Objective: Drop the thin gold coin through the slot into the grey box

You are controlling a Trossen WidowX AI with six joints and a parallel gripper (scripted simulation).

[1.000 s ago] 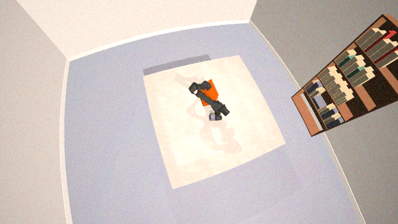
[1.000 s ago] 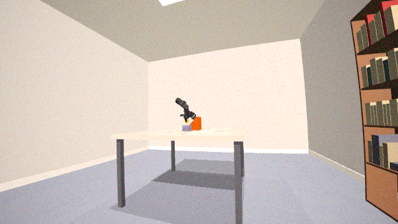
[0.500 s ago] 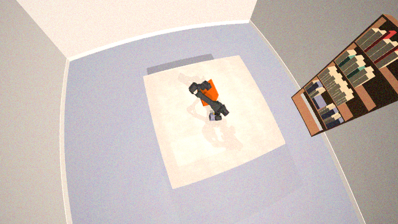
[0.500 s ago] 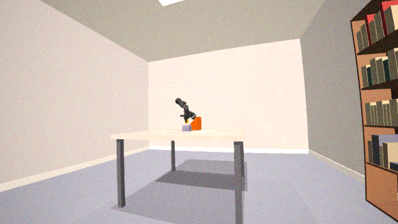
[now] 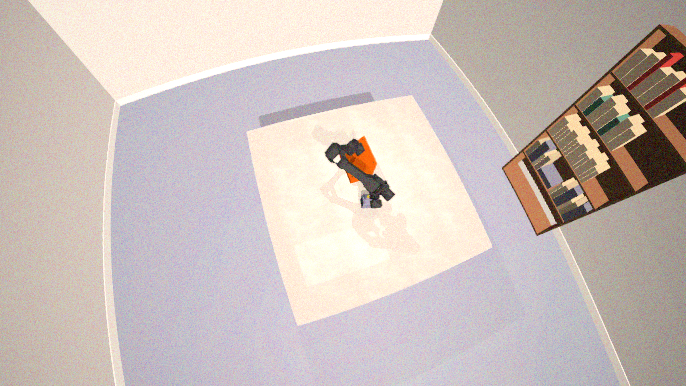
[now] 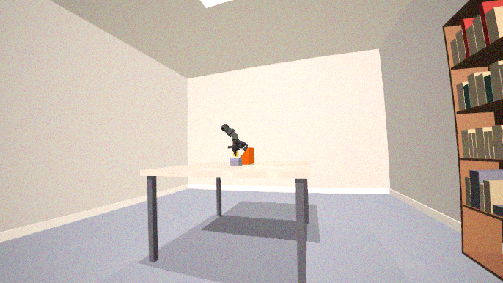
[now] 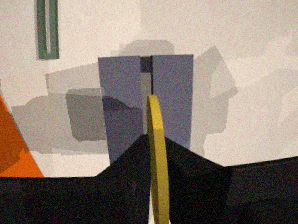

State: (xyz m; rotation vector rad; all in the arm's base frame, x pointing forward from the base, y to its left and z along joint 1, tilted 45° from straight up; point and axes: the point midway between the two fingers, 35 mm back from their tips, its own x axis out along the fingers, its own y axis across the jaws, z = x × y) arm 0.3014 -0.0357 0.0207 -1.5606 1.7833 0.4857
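Now: the gold coin 2 cm above my gripper tip.
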